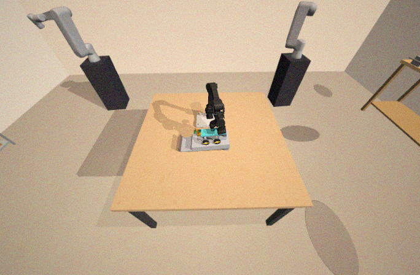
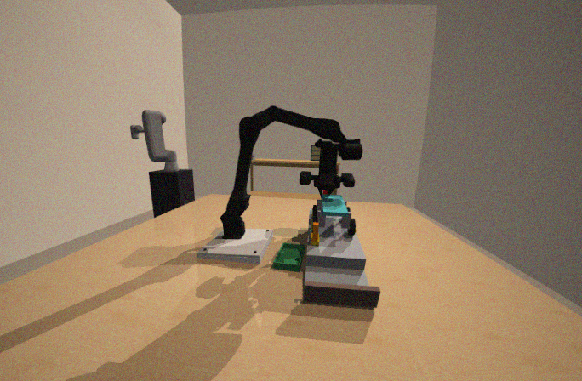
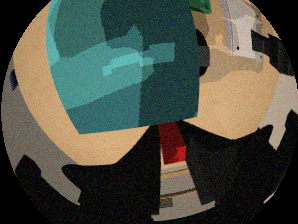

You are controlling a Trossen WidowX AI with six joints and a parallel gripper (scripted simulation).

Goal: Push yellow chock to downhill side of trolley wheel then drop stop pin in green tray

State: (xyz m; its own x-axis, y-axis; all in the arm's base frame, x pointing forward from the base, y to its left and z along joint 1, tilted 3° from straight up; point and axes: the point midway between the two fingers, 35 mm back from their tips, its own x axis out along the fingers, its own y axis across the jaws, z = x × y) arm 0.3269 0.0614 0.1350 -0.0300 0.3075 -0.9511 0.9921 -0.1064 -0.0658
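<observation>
Right now the green tray is 12 cm behind my gripper tip, 18 cm to the right of it and 15 cm below it. From my gripper tip the other things lie so: grey ramp 1 cm ahead, 11 cm to the right, 9 cm below; teal trolley 1 cm ahead, 10 cm to the right, 3 cm below; red-headed stop pin right at my gripper tip.
</observation>
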